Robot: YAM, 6 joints.
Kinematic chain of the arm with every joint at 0, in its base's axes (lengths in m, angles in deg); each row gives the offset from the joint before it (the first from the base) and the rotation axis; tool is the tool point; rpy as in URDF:
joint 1: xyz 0 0 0.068 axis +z
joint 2: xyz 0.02 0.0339 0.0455 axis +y
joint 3: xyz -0.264 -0.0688 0 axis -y
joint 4: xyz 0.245 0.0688 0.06 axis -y
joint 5: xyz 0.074 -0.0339 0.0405 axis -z
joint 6: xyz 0.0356 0 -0.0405 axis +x
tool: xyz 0 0 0 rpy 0 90 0
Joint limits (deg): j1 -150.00..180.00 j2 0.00..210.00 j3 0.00..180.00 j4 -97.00..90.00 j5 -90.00..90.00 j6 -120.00..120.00
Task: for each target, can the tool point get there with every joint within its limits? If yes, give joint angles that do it. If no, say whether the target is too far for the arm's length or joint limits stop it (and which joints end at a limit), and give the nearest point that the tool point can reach.
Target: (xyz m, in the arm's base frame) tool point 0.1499 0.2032 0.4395
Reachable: yes | joints 48.80 65.28 69.71 -0.28 -36.34 54.90
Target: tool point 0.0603 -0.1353 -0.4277
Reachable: no: joint limits stop it (at a limit: joint 2) | nearest point 0.0661 -0.1483 -0.3699 | short by 0.060 m
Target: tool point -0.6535 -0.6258 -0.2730
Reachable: no: too far | nearest point -0.4287 -0.4105 -0.1370 | short by 0.340 m
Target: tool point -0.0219 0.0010 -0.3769
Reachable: no: joint limits stop it (at a limit: joint 2) | nearest point -0.0551 0.0025 -0.3243 | short by 0.062 m
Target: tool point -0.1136 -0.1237 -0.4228
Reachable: no: joint limits stop it (at a limit: joint 2) | nearest point -0.1203 -0.1310 -0.3733 | short by 0.050 m
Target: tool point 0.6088 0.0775 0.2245
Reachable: yes | joints 4.22 164.64 157.38 15.36 -65.89 58.28
